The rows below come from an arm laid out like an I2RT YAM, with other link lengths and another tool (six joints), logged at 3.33 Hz.
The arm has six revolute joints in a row. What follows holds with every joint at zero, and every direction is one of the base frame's.
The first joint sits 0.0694 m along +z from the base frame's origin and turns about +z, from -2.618 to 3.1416 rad.
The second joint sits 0.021 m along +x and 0.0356 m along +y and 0.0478 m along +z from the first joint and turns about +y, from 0 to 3.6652 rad.
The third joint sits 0.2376 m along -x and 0.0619 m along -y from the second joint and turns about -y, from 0 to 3.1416 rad.
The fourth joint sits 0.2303 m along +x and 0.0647 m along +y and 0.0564 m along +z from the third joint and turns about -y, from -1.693 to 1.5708 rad.
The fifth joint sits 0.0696 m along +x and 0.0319 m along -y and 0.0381 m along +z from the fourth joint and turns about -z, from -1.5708 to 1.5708 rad.
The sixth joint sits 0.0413 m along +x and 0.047 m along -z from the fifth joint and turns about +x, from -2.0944 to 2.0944 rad.
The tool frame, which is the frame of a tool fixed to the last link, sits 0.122 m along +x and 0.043 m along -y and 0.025 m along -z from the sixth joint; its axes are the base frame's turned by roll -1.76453, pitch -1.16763 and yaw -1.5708 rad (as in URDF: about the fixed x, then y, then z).
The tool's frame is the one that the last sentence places.
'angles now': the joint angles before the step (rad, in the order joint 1, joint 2, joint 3, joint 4, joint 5, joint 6). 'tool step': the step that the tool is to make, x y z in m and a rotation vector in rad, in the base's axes. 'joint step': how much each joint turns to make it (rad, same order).
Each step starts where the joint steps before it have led.
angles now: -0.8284 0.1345 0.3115 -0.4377 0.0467 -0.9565
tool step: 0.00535 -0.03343 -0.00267 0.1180 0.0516 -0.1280
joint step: -0.0011 0.3685 0.1228 0.1156 0.1069 0.0804
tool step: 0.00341 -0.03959 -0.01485 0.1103 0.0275 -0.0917
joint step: -0.0920 0.3082 0.1060 0.0934 -0.0215 0.0450
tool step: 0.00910 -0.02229 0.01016 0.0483 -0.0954 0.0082
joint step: -0.0816 0.1171 0.0985 0.0301 -0.1292 0.0508
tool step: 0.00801 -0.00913 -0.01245 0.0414 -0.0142 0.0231
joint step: -0.0213 0.0775 0.0110 0.0390 -0.0552 0.0084
